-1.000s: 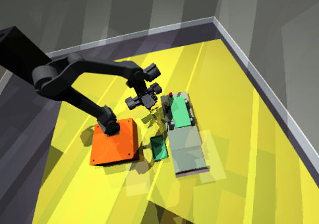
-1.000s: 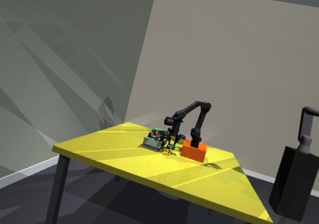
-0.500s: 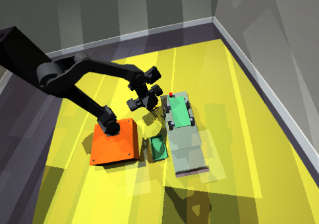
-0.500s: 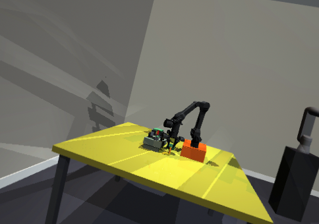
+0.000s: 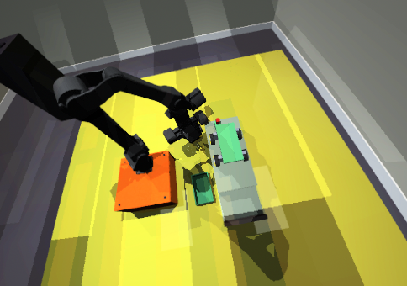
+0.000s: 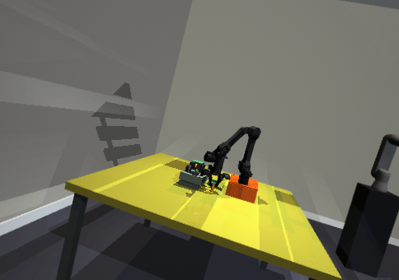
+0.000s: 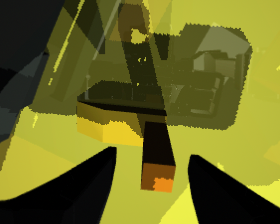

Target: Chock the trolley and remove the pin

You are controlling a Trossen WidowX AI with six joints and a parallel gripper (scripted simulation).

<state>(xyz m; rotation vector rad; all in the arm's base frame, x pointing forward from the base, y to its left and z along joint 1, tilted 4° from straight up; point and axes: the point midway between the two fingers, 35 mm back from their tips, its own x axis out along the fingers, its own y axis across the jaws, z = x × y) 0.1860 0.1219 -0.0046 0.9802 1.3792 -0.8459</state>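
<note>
The yellow chock lies 30 mm below my gripper tip, 20 mm ahead of it and 10 mm to the left of it. The rest, counted from my gripper tip: trolley (150 mm ahead, 110 mm to the right, 60 mm above); green tray (230 mm to the right, 60 mm below, 20 mm ahead); red-headed stop pin (130 mm ahead, 80 mm above, 10 mm to the right).
</note>
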